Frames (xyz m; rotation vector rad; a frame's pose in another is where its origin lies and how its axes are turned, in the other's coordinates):
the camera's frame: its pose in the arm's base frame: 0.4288 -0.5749 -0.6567 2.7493 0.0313 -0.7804
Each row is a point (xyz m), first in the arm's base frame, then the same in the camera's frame.
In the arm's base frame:
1: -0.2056 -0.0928 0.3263
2: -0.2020 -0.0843 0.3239
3: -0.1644 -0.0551 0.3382
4: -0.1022 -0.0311 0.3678
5: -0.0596 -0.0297 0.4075
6: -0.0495 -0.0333 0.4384
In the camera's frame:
1: -1.0775 -0.2656 -0.6080
2: -1.0737 -0.2740 -0.6102
3: -1.0506 -0.2946 -0.6491
4: -1.0142 -0.3038 -0.7116
5: -0.9984 -0.2906 -0.7661
6: -1.0056 -0.2780 -0.7955

